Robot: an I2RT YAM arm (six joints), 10 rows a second.
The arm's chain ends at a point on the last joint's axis. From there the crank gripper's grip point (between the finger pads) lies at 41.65 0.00 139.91 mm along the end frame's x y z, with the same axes.
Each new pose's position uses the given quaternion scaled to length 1; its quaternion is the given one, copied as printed.
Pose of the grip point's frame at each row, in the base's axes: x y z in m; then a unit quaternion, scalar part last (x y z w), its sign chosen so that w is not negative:
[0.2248 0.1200 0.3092 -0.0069 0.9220 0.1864 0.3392]
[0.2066 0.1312 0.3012 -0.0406 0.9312 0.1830 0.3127]
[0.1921 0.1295 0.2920 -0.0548 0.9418 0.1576 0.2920]
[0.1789 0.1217 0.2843 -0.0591 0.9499 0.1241 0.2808]
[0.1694 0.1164 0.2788 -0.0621 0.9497 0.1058 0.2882]
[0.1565 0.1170 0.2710 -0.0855 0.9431 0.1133 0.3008]
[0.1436 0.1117 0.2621 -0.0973 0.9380 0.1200 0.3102]
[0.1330 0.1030 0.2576 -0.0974 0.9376 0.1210 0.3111]
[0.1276 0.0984 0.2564 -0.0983 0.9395 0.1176 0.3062]
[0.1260 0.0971 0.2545 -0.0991 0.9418 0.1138 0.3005]
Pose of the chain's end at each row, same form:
[0.1697 0.0665 0.4334 -0.0069 0.9220 0.1864 0.3392]
[0.1606 0.0783 0.4293 -0.0406 0.9312 0.1830 0.3127]
[0.1519 0.0840 0.4247 -0.0548 0.9418 0.1576 0.2920]
[0.1411 0.0858 0.4207 -0.0591 0.9499 0.1241 0.2808]
[0.1291 0.0857 0.4157 -0.0621 0.9497 0.1058 0.2882]
[0.1133 0.0838 0.4064 -0.0855 0.9431 0.1133 0.3008]
[0.0983 0.0763 0.3963 -0.0973 0.9380 0.1200 0.3102]
[0.0875 0.0672 0.3916 -0.0974 0.9376 0.1210 0.3111]
[0.0834 0.0638 0.3911 -0.0983 0.9395 0.1176 0.3062]
[0.0833 0.0637 0.3900 -0.0991 0.9418 0.1138 0.3005]

